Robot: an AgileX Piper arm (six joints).
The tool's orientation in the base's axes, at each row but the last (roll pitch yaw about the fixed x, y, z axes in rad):
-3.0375, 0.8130, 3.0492
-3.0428, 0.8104, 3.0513
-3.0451, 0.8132, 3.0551
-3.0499, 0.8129, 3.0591
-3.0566, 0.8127, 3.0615
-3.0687, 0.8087, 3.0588
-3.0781, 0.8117, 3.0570
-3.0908, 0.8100, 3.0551
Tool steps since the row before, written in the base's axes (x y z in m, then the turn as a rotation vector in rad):
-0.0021, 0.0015, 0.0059, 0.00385, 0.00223, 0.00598
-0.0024, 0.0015, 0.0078, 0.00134, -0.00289, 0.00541
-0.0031, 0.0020, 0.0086, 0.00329, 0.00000, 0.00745
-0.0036, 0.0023, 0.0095, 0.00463, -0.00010, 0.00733
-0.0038, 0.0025, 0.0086, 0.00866, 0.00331, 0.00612
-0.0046, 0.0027, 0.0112, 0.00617, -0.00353, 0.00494
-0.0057, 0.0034, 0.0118, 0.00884, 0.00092, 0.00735
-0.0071, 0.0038, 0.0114, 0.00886, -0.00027, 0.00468
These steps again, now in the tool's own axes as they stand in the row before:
-0.0028, 0.0007, -0.0058, -0.00684, 0.00241, -0.00173
-0.0039, 0.0006, -0.0073, -0.00502, -0.00300, -0.00229
-0.0040, 0.0009, -0.0084, -0.00766, 0.00002, -0.00275
-0.0043, 0.0011, -0.0094, -0.00850, 0.00013, -0.00170
-0.0035, 0.0014, -0.0090, -0.01020, 0.00414, 0.00152
-0.0048, 0.0015, -0.0113, -0.00802, -0.00291, 0.00146
-0.0045, 0.0021, -0.0126, -0.01134, 0.00174, 0.00117
-0.0032, 0.0025, -0.0134, -0.00949, 0.00066, 0.00315

